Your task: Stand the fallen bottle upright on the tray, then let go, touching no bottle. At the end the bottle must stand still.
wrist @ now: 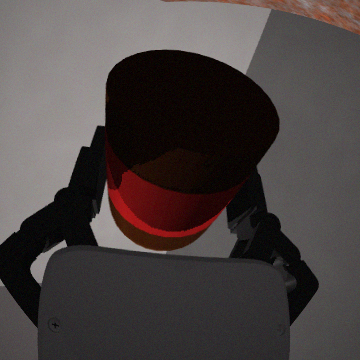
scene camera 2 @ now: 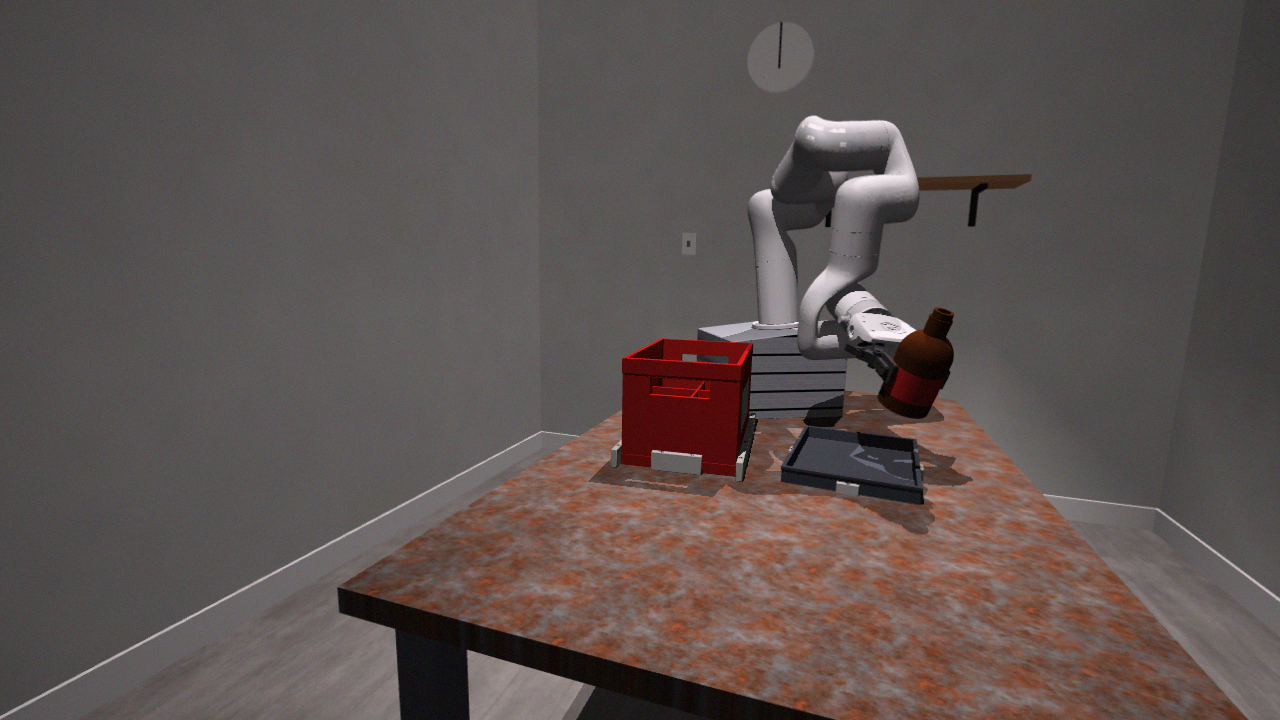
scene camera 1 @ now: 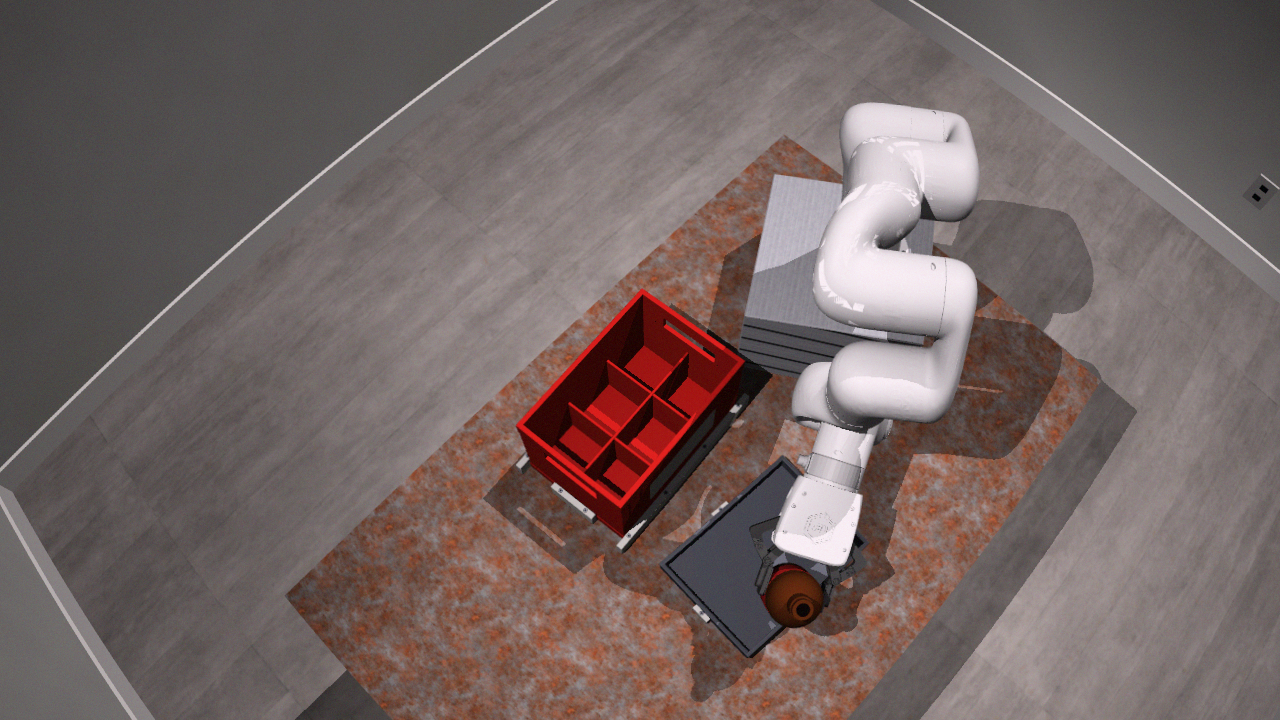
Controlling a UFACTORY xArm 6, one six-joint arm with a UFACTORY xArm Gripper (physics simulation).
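Where they show: gripper, fingertip midpoint: (scene camera 2: 918,378); arm's base, origin of the base link: (scene camera 2: 779,325).
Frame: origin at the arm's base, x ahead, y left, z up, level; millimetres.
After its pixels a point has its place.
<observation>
A brown bottle (scene camera 1: 791,598) @[x 506, y 213, z 57 mm] (scene camera 2: 921,368) @[x 527, y 208, z -2 mm] (wrist: 175,200) @[x 446, y 191, z -29 mm] with a red label is held in the air, neck up but tilted, its neck leaning to the right in scene camera 2. My gripper (scene camera 1: 794,582) @[x 493, y 213, z -22 mm] (scene camera 2: 913,376) @[x 493, y 213, z -22 mm] (wrist: 172,152) @[x 493, y 213, z -22 mm] is shut on the bottle around its label, one finger on each side. The dark grey tray (scene camera 1: 707,558) @[x 478, y 76, z -182 mm] (scene camera 2: 850,490) @[x 555, y 126, z -181 mm] lies on the table below. In scene camera 1 the bottle shows over the tray's lower right edge. In scene camera 2 a gap shows between the bottle's base and the tray. The wrist view shows the bottle's dark base.
A red crate (scene camera 1: 572,483) @[x 532, y -131, z -89 mm] (scene camera 2: 684,425) @[x 532, y -122, z -114 mm] with several compartments stands beside the tray, to its left in both scene views. The grey ribbed robot base block (scene camera 1: 787,259) @[x 83, y -92, z -14 mm] (scene camera 2: 796,385) @[x 134, y 47, z -115 mm] stands behind them on the rust-coloured table (scene camera 1: 501,608) @[x 733, y -110, z -188 mm] (scene camera 2: 716,573) @[x 821, y -29, z -188 mm]. White brackets sit around the crate and tray.
</observation>
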